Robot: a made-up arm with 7 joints. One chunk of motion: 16 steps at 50 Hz.
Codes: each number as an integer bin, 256 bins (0 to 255) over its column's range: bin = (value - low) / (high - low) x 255, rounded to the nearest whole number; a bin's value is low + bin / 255 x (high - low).
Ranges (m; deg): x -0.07..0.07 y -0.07..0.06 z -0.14..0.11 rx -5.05..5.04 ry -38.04..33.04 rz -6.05..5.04
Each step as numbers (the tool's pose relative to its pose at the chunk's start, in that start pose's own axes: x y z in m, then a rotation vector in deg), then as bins.
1 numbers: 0.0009 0.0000 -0.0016 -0.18 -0.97 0.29
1 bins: 129 137 141 123 133 146
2 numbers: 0.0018 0.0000 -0.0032 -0.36 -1.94 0.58
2 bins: 131 137 140 119 130 152
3 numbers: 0.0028 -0.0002 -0.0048 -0.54 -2.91 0.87
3 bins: 133 137 138 114 126 159
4 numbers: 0.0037 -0.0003 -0.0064 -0.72 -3.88 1.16
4 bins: 134 137 136 109 123 166
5 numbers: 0.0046 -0.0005 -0.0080 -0.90 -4.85 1.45
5 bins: 136 136 135 105 119 172
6 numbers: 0.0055 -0.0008 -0.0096 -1.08 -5.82 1.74
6 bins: 138 136 133 100 116 179
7 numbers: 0.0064 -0.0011 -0.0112 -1.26 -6.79 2.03
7 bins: 139 135 131 96 112 186
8 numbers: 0.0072 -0.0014 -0.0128 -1.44 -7.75 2.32
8 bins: 141 135 130 91 109 192
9 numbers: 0.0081 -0.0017 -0.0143 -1.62 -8.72 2.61
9 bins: 142 134 128 87 105 199
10 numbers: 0.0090 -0.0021 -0.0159 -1.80 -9.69 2.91
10 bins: 144 133 127 82 102 206
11 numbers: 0.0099 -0.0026 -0.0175 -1.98 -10.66 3.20
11 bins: 146 132 125 78 98 213
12 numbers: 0.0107 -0.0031 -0.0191 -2.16 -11.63 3.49
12 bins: 147 131 123 73 95 219
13 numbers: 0.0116 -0.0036 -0.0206 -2.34 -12.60 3.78
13 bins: 149 130 122 68 91 226
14 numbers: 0.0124 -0.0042 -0.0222 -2.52 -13.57 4.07
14 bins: 150 129 120 64 88 233
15 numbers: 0.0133 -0.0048 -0.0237 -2.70 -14.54 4.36
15 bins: 152 128 119 59 84 239
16 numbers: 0.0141 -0.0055 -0.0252 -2.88 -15.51 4.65
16 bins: 153 127 117 55 81 246
